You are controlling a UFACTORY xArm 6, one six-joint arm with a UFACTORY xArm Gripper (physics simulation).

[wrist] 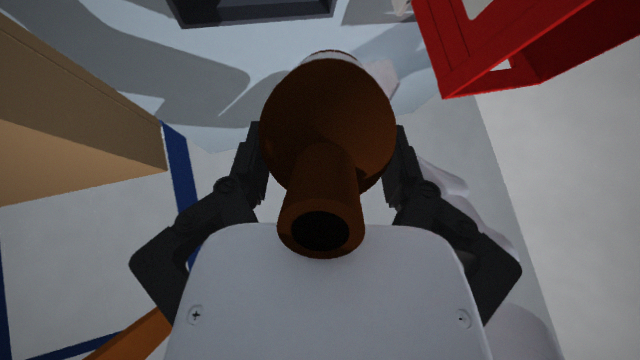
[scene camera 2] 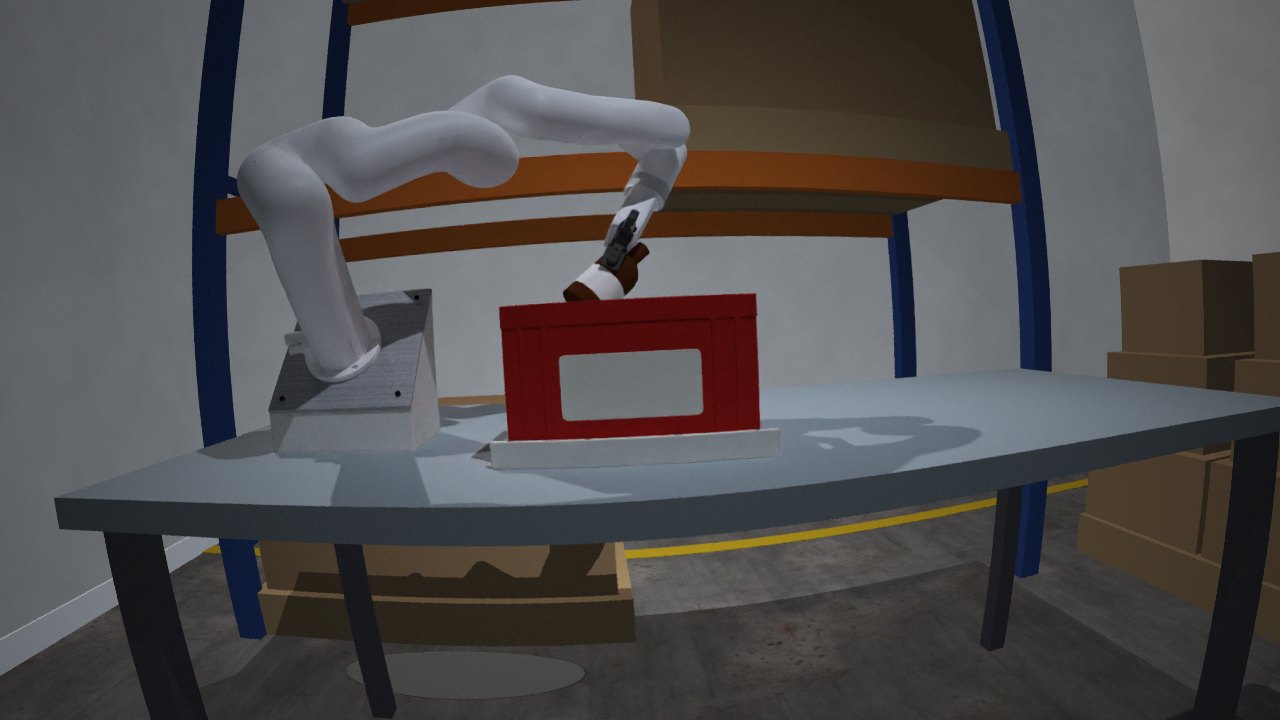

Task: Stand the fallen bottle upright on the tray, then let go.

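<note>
A brown bottle with a white label is held in the air. It is tilted: its base points down to the left and its neck up to the right in the scene view. My gripper is shut on the bottle, with one black finger on each side of its body. The neck opening faces the wrist camera. A dark tray shows in part at the top edge of the wrist view, beyond the bottle and apart from it. In the scene view the tray does not show; the red crate blocks the area behind it.
A red crate stands on a white base on the table. In the scene view, the bottle appears just above the crate's top edge. A shelf rack stands behind the table. A large cardboard box is at left in the wrist view.
</note>
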